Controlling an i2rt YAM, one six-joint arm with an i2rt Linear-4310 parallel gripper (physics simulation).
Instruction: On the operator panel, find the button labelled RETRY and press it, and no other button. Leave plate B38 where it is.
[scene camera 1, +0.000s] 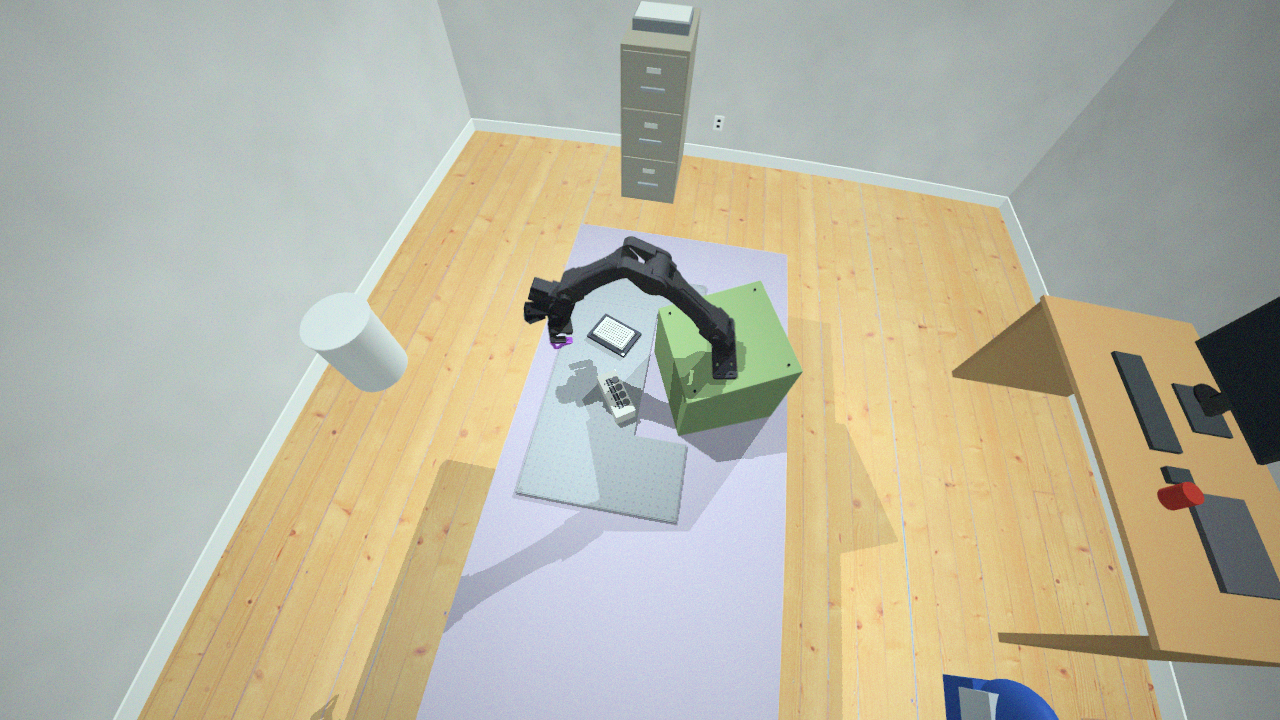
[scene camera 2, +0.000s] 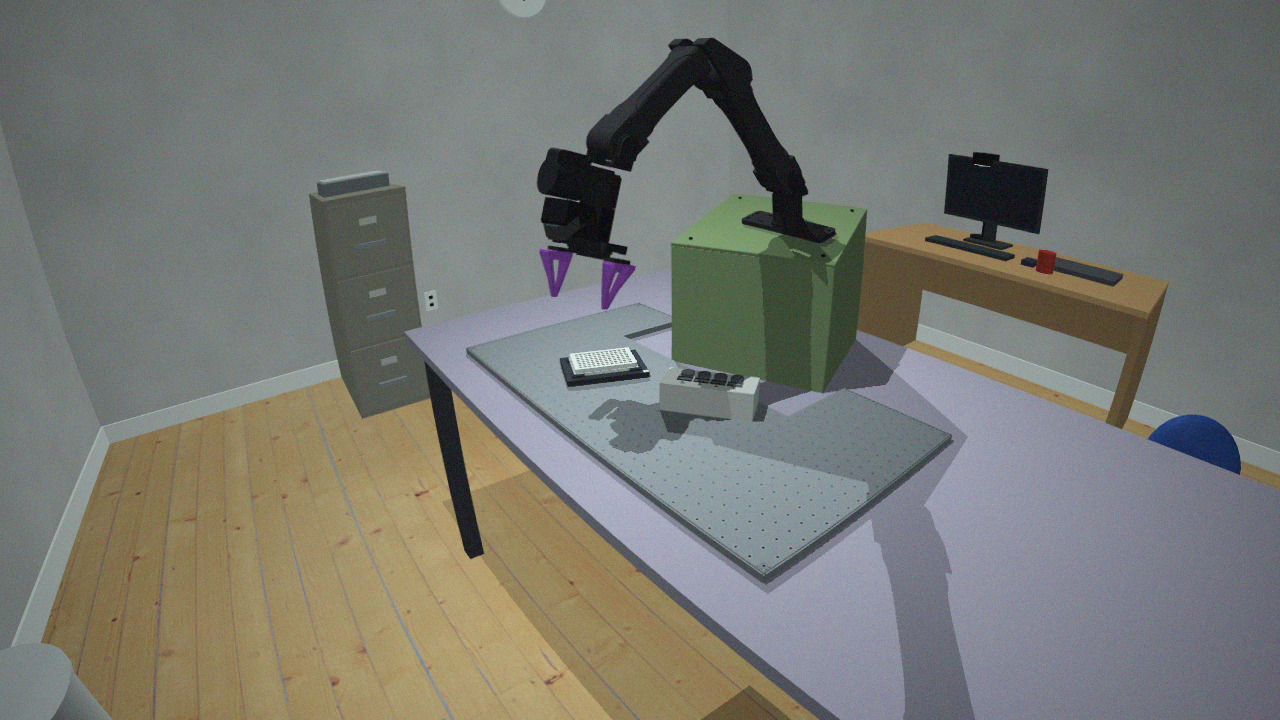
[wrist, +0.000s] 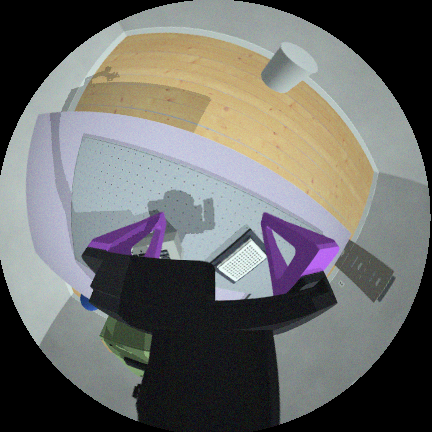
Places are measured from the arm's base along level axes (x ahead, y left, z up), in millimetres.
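Pixels of known places: gripper, between the fingertips: (scene camera 1: 554, 335) (scene camera 2: 578, 302) (wrist: 212, 217); arm's base, origin of its link: (scene camera 1: 723, 348) (scene camera 2: 787, 228).
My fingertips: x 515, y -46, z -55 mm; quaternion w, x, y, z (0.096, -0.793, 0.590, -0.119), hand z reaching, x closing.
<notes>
For each thing: its top centre in the pictures, then the offset to it from my fingertips. Level surfaces: height alone.
- operator panel, centre of its top: (scene camera 2: 710, 378) (wrist: 148, 257) (scene camera 1: 615, 392) 197 mm back, 105 mm left, 163 mm down
- white well plate, centre of its top: (scene camera 2: 602, 358) (wrist: 242, 262) (scene camera 1: 614, 331) 170 mm back, 154 mm right, 192 mm down
- grey perforated board, height of its surface: 218 mm down
- lilac table, height of its surface: 231 mm down
The operator panel (scene camera 1: 618, 398) (scene camera 2: 707, 397) is a pale box with a row of several dark buttons on top; its labels are too small to read, so I cannot tell which is RETRY. In the wrist view the panel (wrist: 172, 243) is partly hidden behind the left purple finger. The white well plate (scene camera 1: 614, 332) (scene camera 2: 603, 360) (wrist: 242, 260), which I take for B38, lies in a black holder beside the panel; its label is not readable. My gripper (scene camera 2: 580, 302) (wrist: 212, 217) is open and empty, with purple fingers wide apart, high above the board on the plate's side, away from the panel.
A grey perforated board (scene camera 1: 554, 465) (scene camera 2: 760, 501) (wrist: 125, 175) carries the panel and plate holder on the lilac table (scene camera 1: 608, 626) (scene camera 2: 1074, 537). The green block (scene camera 1: 733, 402) (scene camera 2: 742, 304) bearing the arm's base stands close beside the panel. A filing cabinet (scene camera 2: 375, 295) stands beyond the table.
</notes>
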